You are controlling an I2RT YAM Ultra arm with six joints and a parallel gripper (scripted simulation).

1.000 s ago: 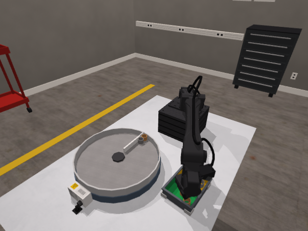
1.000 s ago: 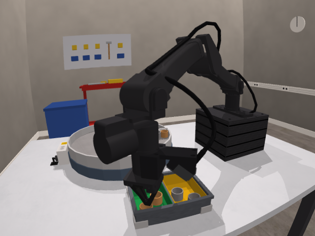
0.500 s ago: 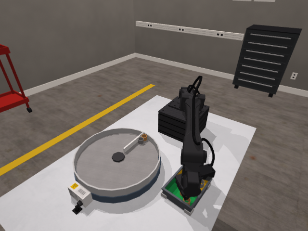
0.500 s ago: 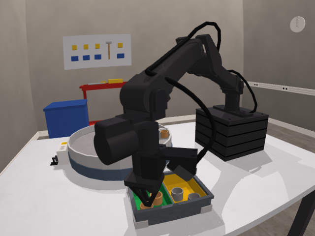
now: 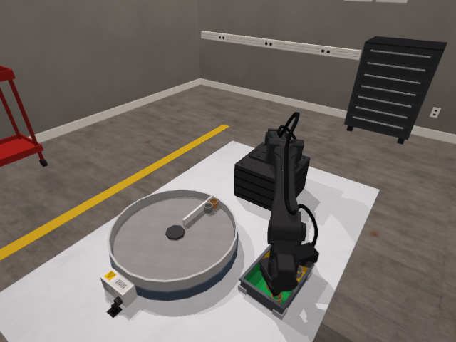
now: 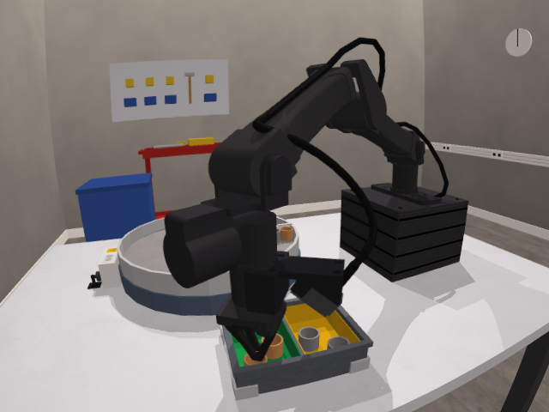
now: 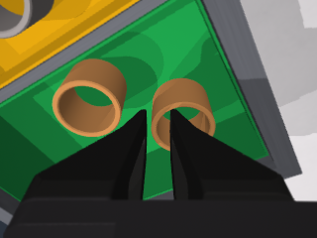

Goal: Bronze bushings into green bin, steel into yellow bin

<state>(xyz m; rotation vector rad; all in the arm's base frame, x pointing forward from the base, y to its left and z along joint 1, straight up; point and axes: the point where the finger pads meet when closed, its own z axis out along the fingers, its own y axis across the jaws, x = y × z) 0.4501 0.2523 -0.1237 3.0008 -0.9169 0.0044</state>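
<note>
Right now the green bin is 10 mm behind my hand, 20 mm to the right of it and 20 mm below it. The rest, counted from my hand: dark grey tray: 50 mm behind, 20 mm to the right, 10 mm below; then turntable: 10 mm ahead, 370 mm to the right, 20 mm above; then yellow bin: 100 mm behind, 20 mm to the right, 20 mm below.
</note>
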